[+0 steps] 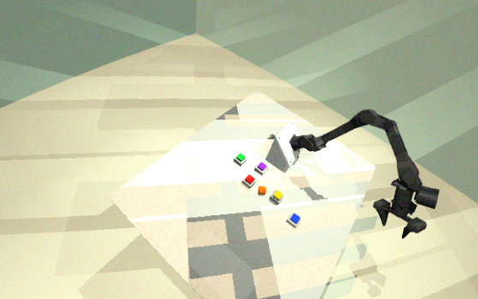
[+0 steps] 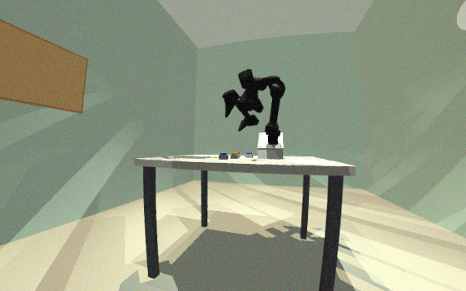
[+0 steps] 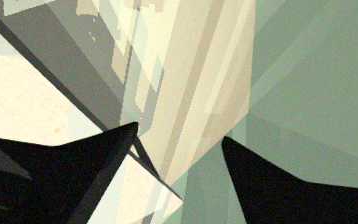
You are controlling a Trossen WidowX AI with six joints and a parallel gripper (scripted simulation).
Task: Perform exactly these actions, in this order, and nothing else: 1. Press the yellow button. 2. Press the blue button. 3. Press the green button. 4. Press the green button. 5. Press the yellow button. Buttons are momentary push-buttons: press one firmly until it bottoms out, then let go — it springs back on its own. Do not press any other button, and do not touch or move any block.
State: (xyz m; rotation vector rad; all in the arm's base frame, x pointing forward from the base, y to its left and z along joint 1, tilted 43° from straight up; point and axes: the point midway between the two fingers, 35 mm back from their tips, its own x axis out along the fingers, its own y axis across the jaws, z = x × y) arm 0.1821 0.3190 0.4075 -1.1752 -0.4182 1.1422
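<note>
Right now the yellow button is 46 cm to the right of my gripper tip, 13 cm below it and 6 cm ahead of it. From my gripper tip the other things lie so: orange block 54 cm to the right, 15 cm below, 7 cm ahead; blue button 35 cm to the right, 13 cm below, 11 cm ahead; purple button 60 cm to the right, 13 cm below, 4 cm behind.
</note>
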